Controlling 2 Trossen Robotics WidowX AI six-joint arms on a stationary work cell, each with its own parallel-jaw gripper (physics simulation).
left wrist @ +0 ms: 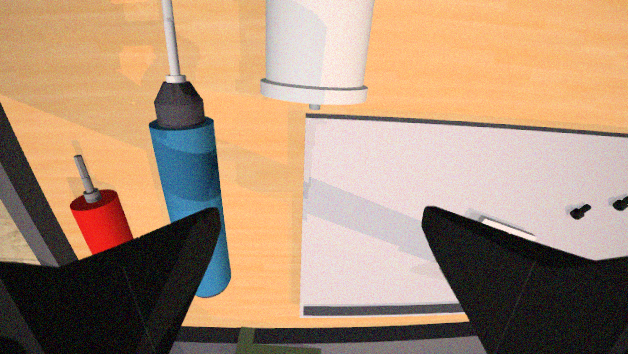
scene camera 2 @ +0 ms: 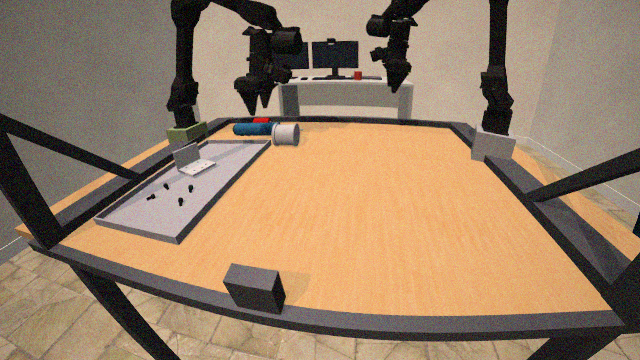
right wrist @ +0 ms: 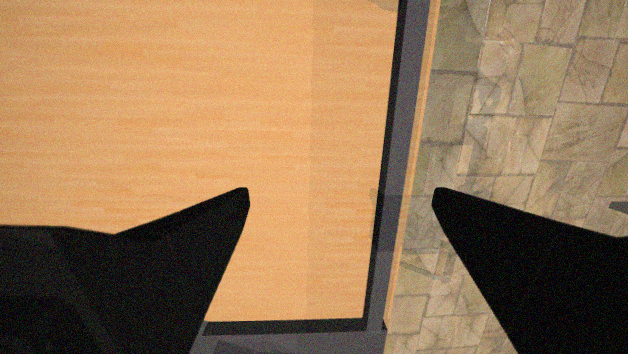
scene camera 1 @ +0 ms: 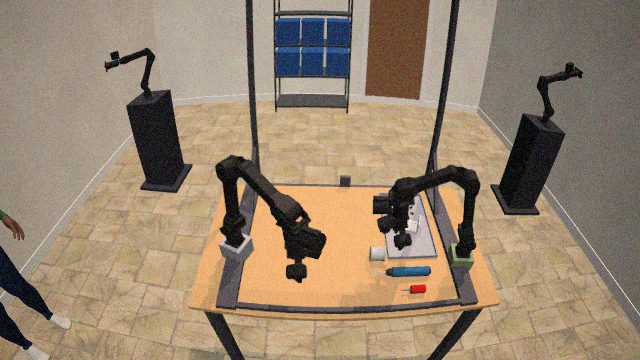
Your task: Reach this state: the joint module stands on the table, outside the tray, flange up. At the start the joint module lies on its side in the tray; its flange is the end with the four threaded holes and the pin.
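Pixels of known places: left gripper, fingertip midpoint: [left wrist: 322, 217] [scene camera 2: 259, 111]; right gripper, fingertip midpoint: [scene camera 2: 391, 89] [right wrist: 340, 196]; left arm's base, origin of the base link: [scene camera 2: 186, 125] [scene camera 1: 462, 252]; right arm's base, origin of the base link: [scene camera 2: 494, 130] [scene camera 1: 235, 240].
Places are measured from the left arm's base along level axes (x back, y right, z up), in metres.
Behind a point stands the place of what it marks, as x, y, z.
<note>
The white cylindrical joint module [scene camera 1: 377, 253] {-0.372, -0.029, -0.004} [scene camera 2: 286, 134] {-0.383, 0.014, -0.016} [left wrist: 317, 50] {-0.363, -0.012, 0.003} lies on its side on the table, outside the tray [scene camera 1: 425, 247] {-0.154, 0.069, -0.054} [scene camera 2: 140, 220] {-0.250, 0.389, -0.053} [left wrist: 375, 155] {-0.298, 0.049, -0.053}, close to the tray's corner. In the left wrist view its wider rim with a small pin faces the bottom of the picture. The threaded holes do not show. My left gripper [scene camera 1: 402, 242] {-0.300, 0.000, 0.042} [scene camera 2: 258, 107] {-0.300, 0.000, 0.042} [left wrist: 322, 217] {-0.300, 0.000, 0.042} is open and empty, above the area of the tray's near end and the blue driver. My right gripper [scene camera 1: 296, 273] {-0.634, -0.228, 0.076} [scene camera 2: 395, 91] {-0.634, -0.228, 0.076} [right wrist: 340, 196] {-0.634, -0.228, 0.076} is open and empty, high over the table's near edge in scene camera 1.
A blue driver [scene camera 1: 410, 271] {-0.235, -0.098, -0.021} [scene camera 2: 250, 129] {-0.219, -0.064, -0.032} [left wrist: 187, 165] {-0.284, -0.082, -0.018} and a red screwdriver [scene camera 1: 418, 289] {-0.203, -0.181, -0.027} [left wrist: 102, 217] {-0.222, -0.160, -0.029} lie beside the module. The tray holds a white bracket [scene camera 1: 412, 226] {-0.212, 0.181, -0.040} [scene camera 2: 196, 167] {-0.228, 0.198, -0.040} and several black screws [scene camera 2: 180, 201] {-0.294, 0.319, -0.047} [left wrist: 580, 211] {-0.278, 0.267, -0.046}. A dark block [scene camera 2: 254, 287] {-0.552, 0.463, -0.002} stands at the frame edge.
</note>
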